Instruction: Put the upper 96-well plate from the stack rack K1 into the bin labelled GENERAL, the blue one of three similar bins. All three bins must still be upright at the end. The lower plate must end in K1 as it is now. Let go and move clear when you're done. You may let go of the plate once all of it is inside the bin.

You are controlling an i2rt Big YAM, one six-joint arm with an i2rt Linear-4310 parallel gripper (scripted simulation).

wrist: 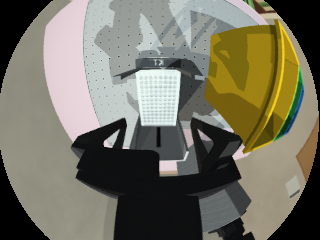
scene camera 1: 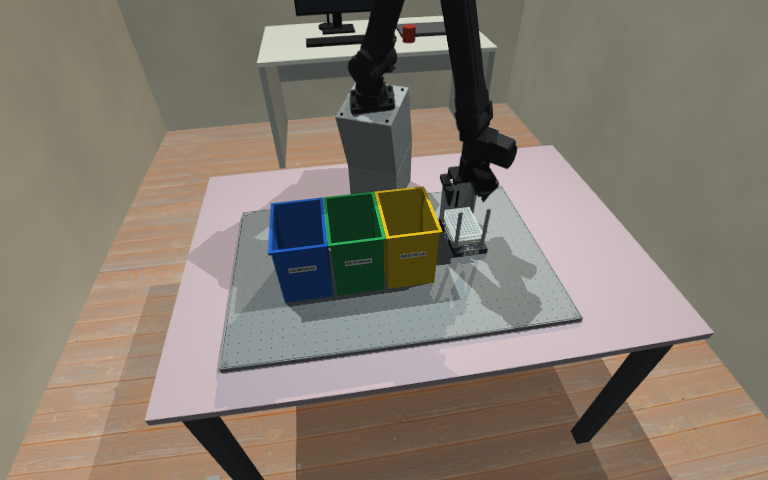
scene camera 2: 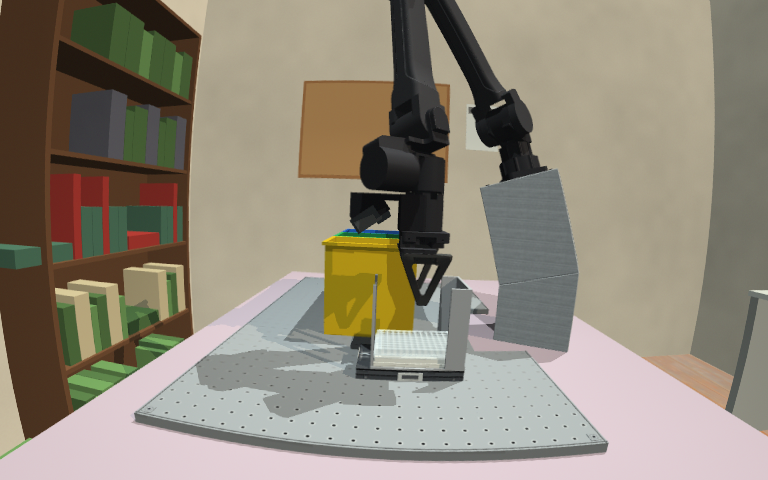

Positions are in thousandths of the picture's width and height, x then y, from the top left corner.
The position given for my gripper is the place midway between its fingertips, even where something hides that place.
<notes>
In view: my gripper (scene camera 2: 545, 618), a yellow bin (scene camera 2: 458, 549), a blue general bin (scene camera 1: 396, 570) and a green bin (scene camera 1: 463, 489).
The yellow bin is seen too in the wrist view (wrist: 770, 273) and in scene camera 1 (scene camera 1: 536, 476). My gripper also shows in the wrist view (wrist: 495, 506).
</notes>
